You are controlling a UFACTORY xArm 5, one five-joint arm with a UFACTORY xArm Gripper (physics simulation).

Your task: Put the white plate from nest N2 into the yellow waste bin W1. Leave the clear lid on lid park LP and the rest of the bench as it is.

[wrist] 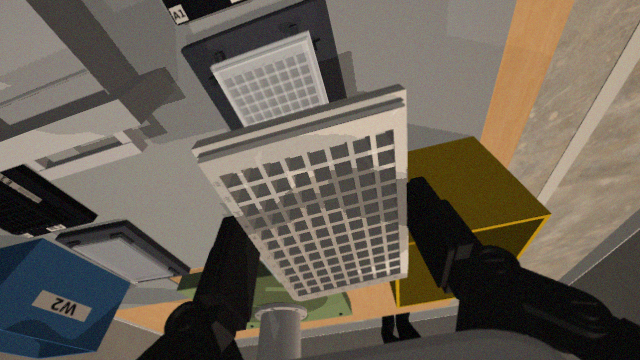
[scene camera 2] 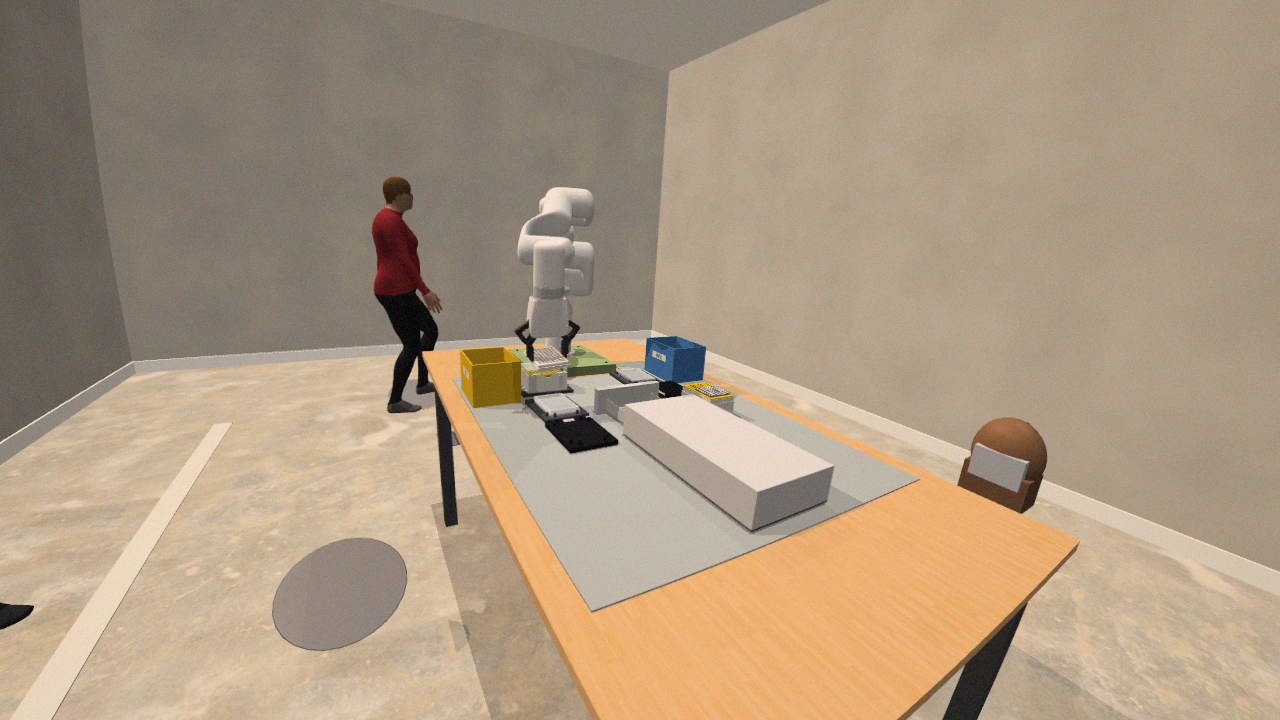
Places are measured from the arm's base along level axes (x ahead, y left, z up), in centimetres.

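Where they show: gripper, between the fingertips: (wrist: 326,217) (scene camera 2: 547,358); arm's base, origin of its link: (wrist: 281,311).
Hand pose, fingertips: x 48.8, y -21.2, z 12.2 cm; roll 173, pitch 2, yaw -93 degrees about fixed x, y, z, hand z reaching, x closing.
Note:
Each offset is from my fingertips to the top centre of the thing.
My gripper (scene camera 2: 547,356) (wrist: 326,217) is shut on the white plate @(dx -1.1, dy +0.0, dz +1.3 cm) (scene camera 2: 549,360) (wrist: 300,144), a block with a grid of square wells, held by its long sides in the air. In the scene view it shows above a pale box at the back left. The yellow waste bin W1 @(dx -18.9, dy -10.9, dz -3.2 cm) (scene camera 2: 490,380) (wrist: 462,172) stands beside the gripper, partly behind the right finger in the wrist view. A black nest @(dx +16.7, dy +2.6, dz -13.0 cm) (scene camera 2: 581,433) (wrist: 210,7) stands bare. Another gridded plate @(dx -0.9, dy +2.9, dz -12.5 cm) (scene camera 2: 556,405) (wrist: 270,82) sits in the nest beside it. A flat translucent panel @(dx -18.5, dy +37.6, dz -13.2 cm) (scene camera 2: 634,375) (wrist: 112,257), apparently the clear lid, lies on a dark frame.
The blue bin W2 @(dx -19.3, dy +53.7, dz -3.2 cm) (scene camera 2: 677,361) (wrist: 30,285) stands at the far side. A long white block (scene camera 2: 725,452) lies mid-table. A yellow-topped rack @(dx +16.7, dy +40.5, dz -7.5 cm) (scene camera 2: 708,390) stands beyond it. The green board (scene camera 2: 590,361) (wrist: 327,307) lies at the back. A person (scene camera 2: 395,255) stands behind the table.

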